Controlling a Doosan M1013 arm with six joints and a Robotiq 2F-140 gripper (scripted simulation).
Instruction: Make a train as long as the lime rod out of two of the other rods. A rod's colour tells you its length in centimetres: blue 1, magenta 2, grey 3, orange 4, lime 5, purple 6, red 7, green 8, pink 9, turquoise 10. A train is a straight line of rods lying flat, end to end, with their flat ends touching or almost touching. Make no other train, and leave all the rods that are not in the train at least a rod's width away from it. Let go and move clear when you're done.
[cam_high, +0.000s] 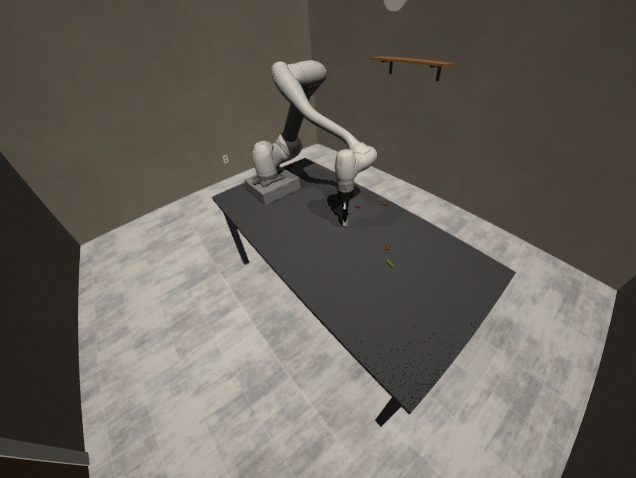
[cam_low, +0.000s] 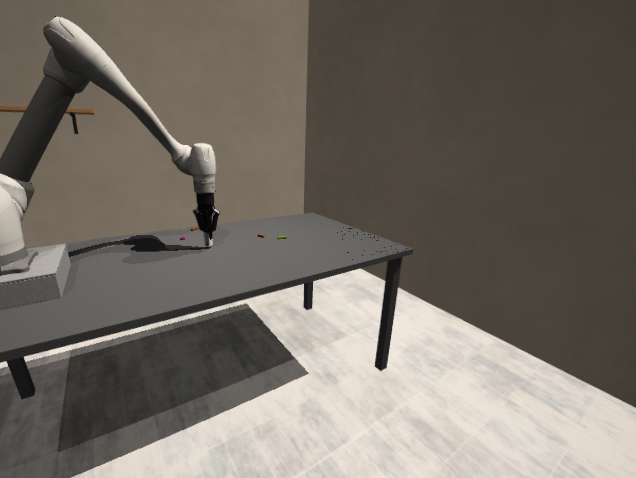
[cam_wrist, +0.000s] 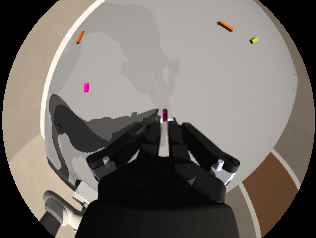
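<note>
Now: hand 310 mm past the grey rod, 260 mm to the right of it and 40 mm above it. Also, from my hand: lime rod: 370 mm ahead, 40 mm below, 30 mm to the right.
</note>
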